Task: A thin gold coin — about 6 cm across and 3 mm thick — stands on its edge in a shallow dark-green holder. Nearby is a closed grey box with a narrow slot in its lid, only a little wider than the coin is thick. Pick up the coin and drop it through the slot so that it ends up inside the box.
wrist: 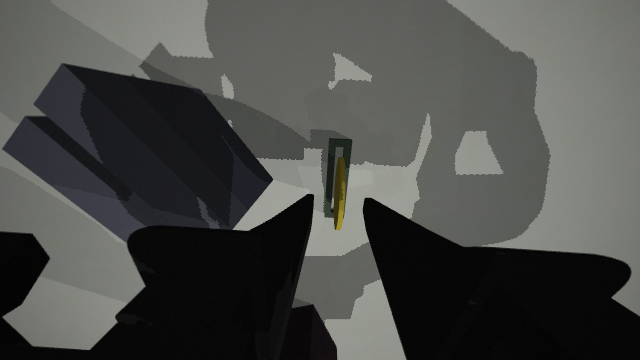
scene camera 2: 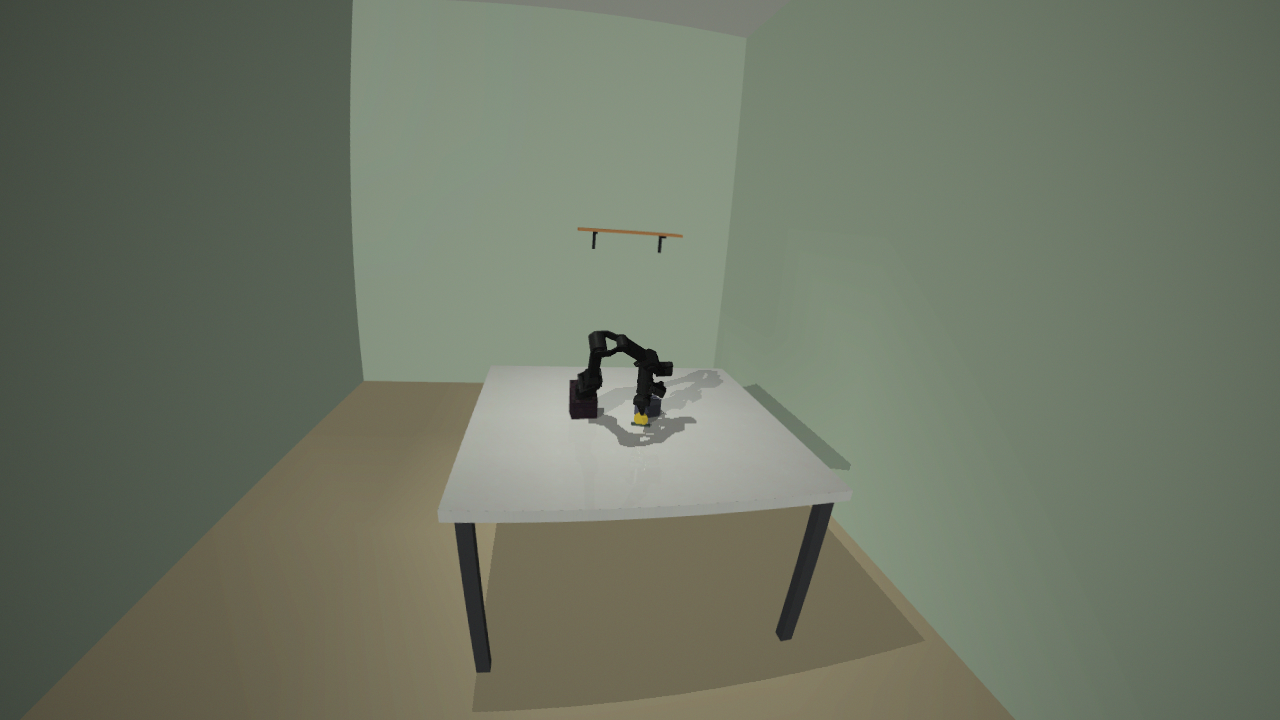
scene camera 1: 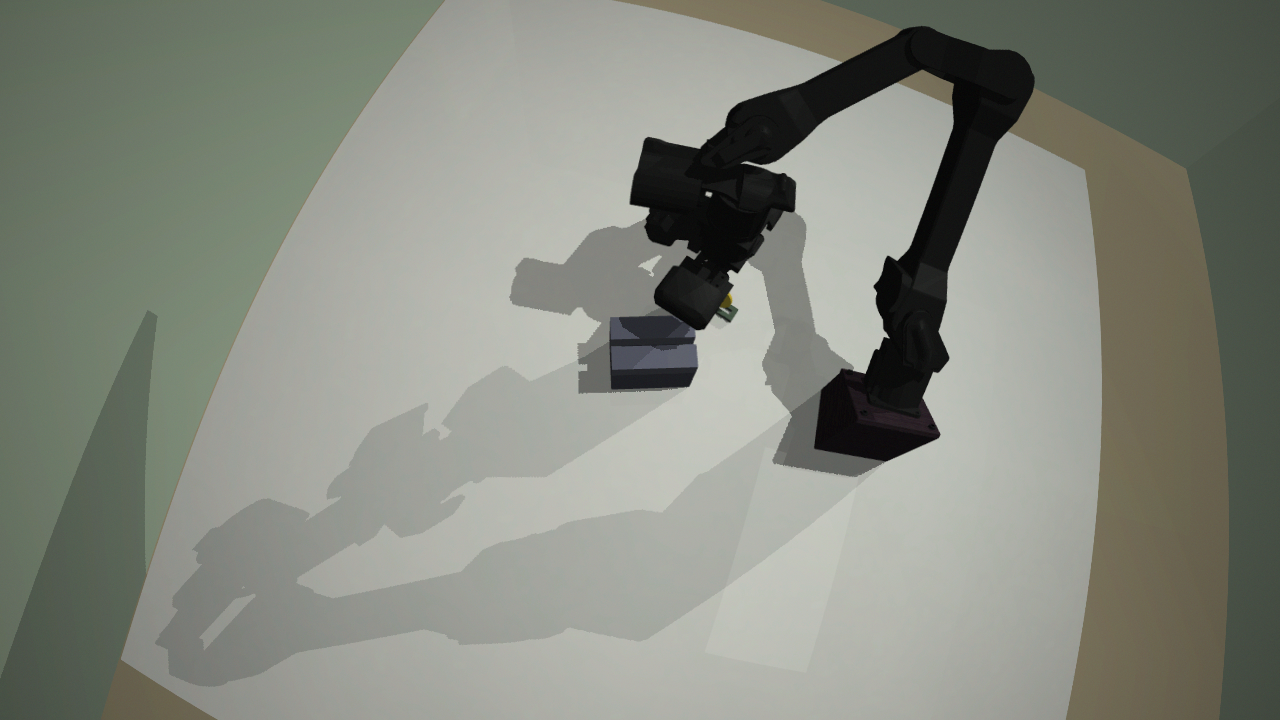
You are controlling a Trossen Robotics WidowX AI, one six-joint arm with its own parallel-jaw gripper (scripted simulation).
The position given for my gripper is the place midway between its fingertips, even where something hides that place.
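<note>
My gripper (scene camera 1: 711, 282) (wrist: 338, 202) is visible to me, both from the scene camera and from the wrist.
</note>
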